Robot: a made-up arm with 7 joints.
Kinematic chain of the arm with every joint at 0, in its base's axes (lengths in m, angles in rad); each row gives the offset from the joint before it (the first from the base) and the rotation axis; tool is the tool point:
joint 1: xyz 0 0 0.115 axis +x
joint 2: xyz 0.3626 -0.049 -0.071 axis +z
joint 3: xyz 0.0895 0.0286 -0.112 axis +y
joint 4: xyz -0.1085 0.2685 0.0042 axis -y
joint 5: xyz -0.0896 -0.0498 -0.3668 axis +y
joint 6: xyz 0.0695 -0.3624 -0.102 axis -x
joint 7: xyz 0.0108 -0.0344 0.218 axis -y
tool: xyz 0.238 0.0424 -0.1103
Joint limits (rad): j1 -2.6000..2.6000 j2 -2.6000..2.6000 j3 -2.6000..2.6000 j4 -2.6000..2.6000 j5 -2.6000..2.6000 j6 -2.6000..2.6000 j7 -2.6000..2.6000
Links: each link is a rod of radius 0.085 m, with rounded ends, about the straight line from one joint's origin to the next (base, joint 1, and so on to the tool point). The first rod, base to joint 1, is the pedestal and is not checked.
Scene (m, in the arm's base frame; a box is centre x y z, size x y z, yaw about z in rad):
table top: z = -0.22
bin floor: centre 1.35 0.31 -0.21 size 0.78 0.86 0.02 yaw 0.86
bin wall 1: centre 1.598 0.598 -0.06 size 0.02 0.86 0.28 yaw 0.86
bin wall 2: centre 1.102 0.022 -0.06 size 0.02 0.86 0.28 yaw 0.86
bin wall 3: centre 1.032 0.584 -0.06 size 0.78 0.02 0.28 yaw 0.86
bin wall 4: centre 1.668 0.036 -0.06 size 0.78 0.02 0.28 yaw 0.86
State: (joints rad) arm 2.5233 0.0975 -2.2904 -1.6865 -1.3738 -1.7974 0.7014
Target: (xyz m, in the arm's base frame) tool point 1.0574 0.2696 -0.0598
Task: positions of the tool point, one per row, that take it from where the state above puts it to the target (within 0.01 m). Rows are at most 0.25 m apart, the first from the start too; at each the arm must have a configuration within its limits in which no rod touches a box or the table.
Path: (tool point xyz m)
1: 0.6846 0.5475 0.1169
2: 0.6497 0.6123 0.1845
3: 0.6027 0.6636 0.2792
4: 0.5457 0.6897 0.3923
5: 0.6738 0.6380 0.2775
6: 0.8049 0.5482 0.2185
7: 0.9213 0.4435 0.2199
8: 1.0081 0.3454 0.2722
9: 1.0574 0.2696 0.3559
10: 1.0845 0.2829 0.1545
11: 1.0574 0.2696 -0.0598

